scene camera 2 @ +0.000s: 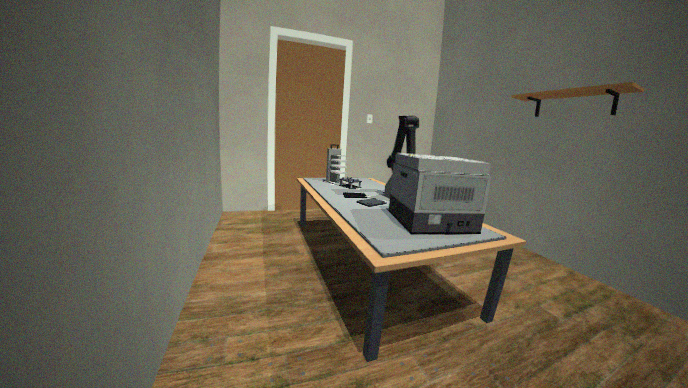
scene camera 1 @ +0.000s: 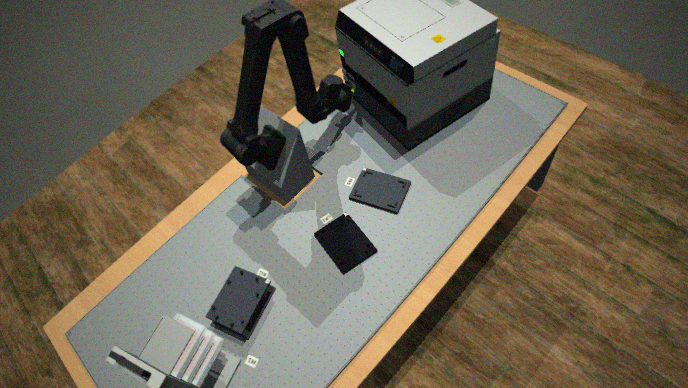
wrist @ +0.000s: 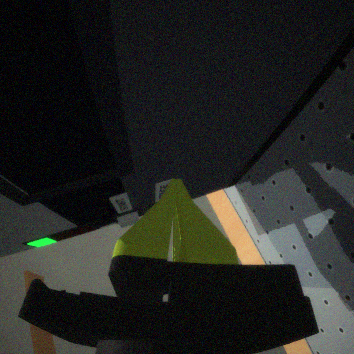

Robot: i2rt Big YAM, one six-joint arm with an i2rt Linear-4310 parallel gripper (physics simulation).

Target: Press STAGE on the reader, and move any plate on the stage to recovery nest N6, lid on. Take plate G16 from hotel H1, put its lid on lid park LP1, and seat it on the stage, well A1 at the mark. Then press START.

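Places are measured from the arm's base along level axes (x ahead, y left, z up), in metres.
Pixels of known places: gripper, fingertip midpoint: (scene camera 1: 353,86) (wrist: 175,184); arm's base, link origin: (scene camera 1: 271,147).
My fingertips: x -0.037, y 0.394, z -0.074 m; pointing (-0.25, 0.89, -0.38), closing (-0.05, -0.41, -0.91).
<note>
For each thing: its top centre in the pictures, then the offset to it from my fingertips. "spot": a spot on its surface instead.
- dark reader, top centre: (scene camera 1: 414,13) (scene camera 2: 439,157) 0.150 m ahead, 0.157 m left, 0.271 m up
- STAGE label, surface spot: (wrist: 161,190) spot: 0.010 m back, 0.004 m left, 0.009 m up
- START label, surface spot: (wrist: 121,202) spot: 0.009 m back, 0.004 m left, 0.039 m up
- Hotel H1, surface spot: (scene camera 1: 131,356) spot: 0.360 m ahead, 1.008 m right, 0.234 m up
- Nest N6, top centre: (scene camera 1: 379,187) (scene camera 2: 371,200) 0.329 m ahead, 0.234 m right, 0.059 m down
- lid park LP1, top centre: (scene camera 1: 344,240) (scene camera 2: 355,193) 0.373 m ahead, 0.436 m right, 0.057 m down
- labelled RG, top centre: (scene camera 1: 235,296) (scene camera 2: 350,178) 0.295 m ahead, 0.769 m right, 0.001 m down
The white and dark reader (scene camera 1: 452,82) (scene camera 2: 452,192) (wrist: 175,90) stands at the table's far end, with a green light on its front. My gripper (scene camera 1: 353,90) (wrist: 175,184) is shut and empty, its yellow-green tips at the lower front of the reader. In the wrist view the tips overlap the STAGE label (wrist: 161,190); contact with the button cannot be told. The START label (wrist: 121,202) is just left. No stage shows. Hotel H1 (scene camera 1: 131,356) (scene camera 2: 331,165) holds several plates (scene camera 1: 199,350); G16 cannot be picked out. Nest N6 (scene camera 1: 380,191) and lid park LP1 (scene camera 1: 345,243) look bare.
A raised dark stand labelled RG (scene camera 1: 240,300) stands between hotel H1 and LP1. The arm's grey pedestal (scene camera 1: 295,165) stands at the table's edge, beside N6 and LP1. A wooden shelf (scene camera 2: 580,91) is on the wall, away from the table.
</note>
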